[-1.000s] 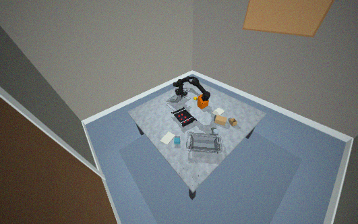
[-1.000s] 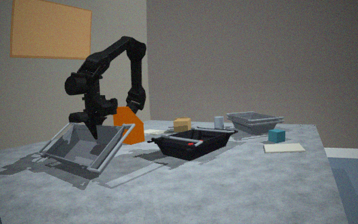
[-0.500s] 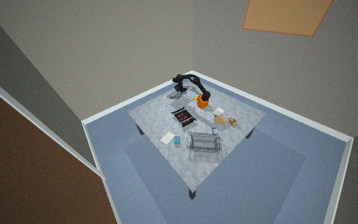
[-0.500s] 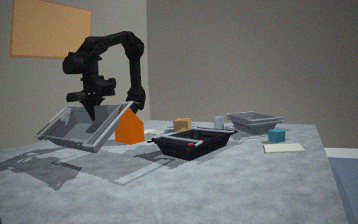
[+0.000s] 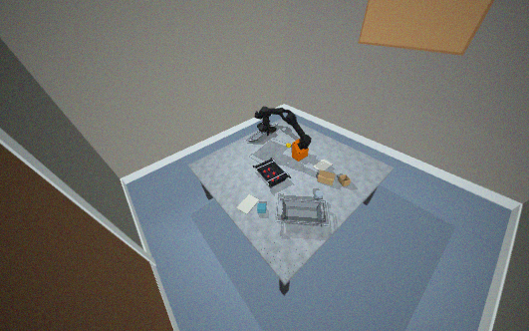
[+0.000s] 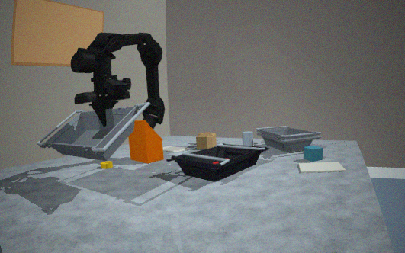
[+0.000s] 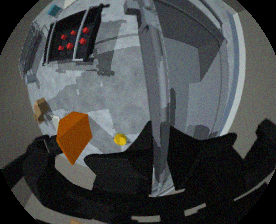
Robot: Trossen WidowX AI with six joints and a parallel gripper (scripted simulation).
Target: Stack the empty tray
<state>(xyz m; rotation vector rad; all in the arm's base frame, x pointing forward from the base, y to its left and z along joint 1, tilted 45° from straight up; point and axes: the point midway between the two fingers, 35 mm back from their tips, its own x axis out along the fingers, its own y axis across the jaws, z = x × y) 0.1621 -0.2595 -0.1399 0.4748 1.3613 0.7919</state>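
Right now the grey tray is 20 mm ahead of my gripper tip and 80 mm to the right of it. Round my gripper tip: box: 180 mm behind, 740 mm to the left, 160 mm below; then yellow disc: 190 mm behind, 90 mm to the left, 160 mm below; then teal cube: 480 mm ahead, 510 mm to the left, 150 mm below.
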